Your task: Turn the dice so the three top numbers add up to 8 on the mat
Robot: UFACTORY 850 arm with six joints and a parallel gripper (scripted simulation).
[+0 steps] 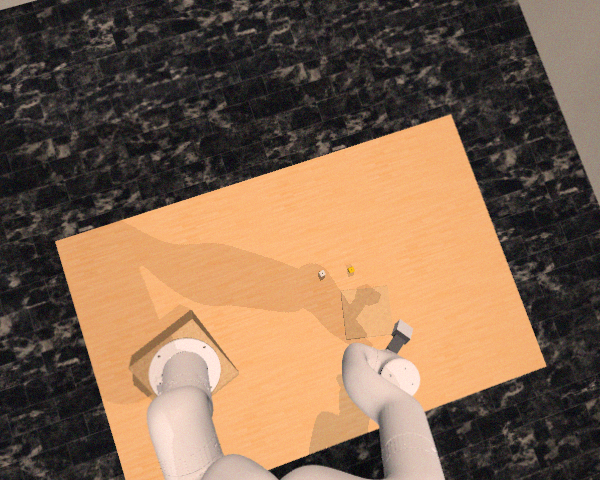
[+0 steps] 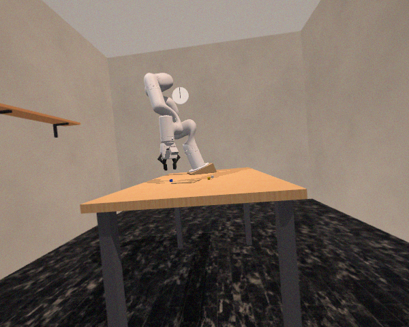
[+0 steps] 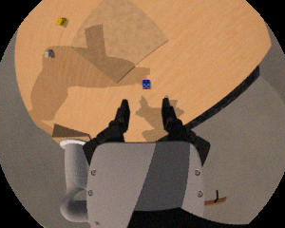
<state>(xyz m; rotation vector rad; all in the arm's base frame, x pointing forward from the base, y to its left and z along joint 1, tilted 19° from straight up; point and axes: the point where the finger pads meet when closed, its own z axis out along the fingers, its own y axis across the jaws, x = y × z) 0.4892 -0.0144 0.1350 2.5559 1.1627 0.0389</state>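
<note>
The blue die is 8 cm below my hand. Also, from my hand: white die 25 cm to the left, 8 cm below, 8 cm behind; tan mat 11 cm to the left, 9 cm below, 3 cm ahead; yellow die 24 cm to the left, 8 cm below, 1 cm ahead.
</note>
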